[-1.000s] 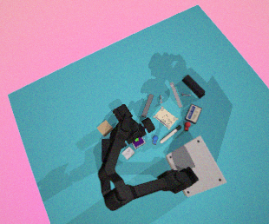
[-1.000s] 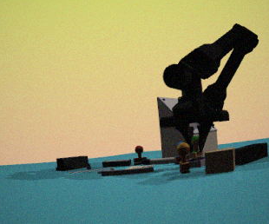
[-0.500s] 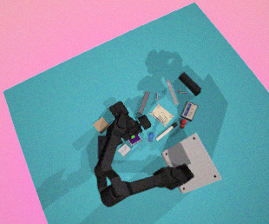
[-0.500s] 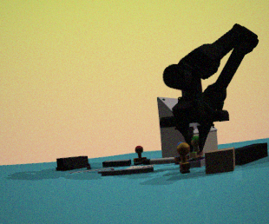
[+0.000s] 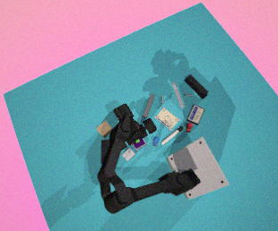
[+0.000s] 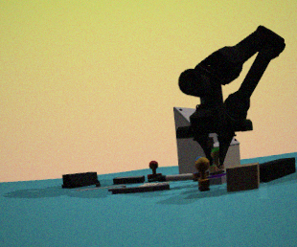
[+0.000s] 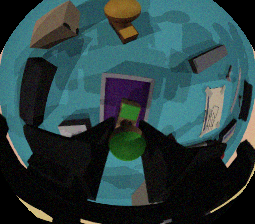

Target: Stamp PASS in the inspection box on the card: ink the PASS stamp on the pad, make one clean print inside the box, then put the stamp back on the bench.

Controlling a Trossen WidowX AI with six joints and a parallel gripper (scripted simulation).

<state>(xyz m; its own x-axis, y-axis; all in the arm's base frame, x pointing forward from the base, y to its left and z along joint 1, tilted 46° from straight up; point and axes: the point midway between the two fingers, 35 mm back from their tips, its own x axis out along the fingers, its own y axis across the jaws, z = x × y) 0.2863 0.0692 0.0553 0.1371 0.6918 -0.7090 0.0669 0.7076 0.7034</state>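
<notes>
Now: the purple ink pad 4 cm below my gripper tip. The rest, counted from my gripper tip: blue stamp: 6 cm behind, 7 cm to the right, 2 cm below; orange-knobbed stamp: 11 cm ahead, 1 cm to the left, 2 cm below; green-knobbed stamp: right at my gripper tip.
</notes>
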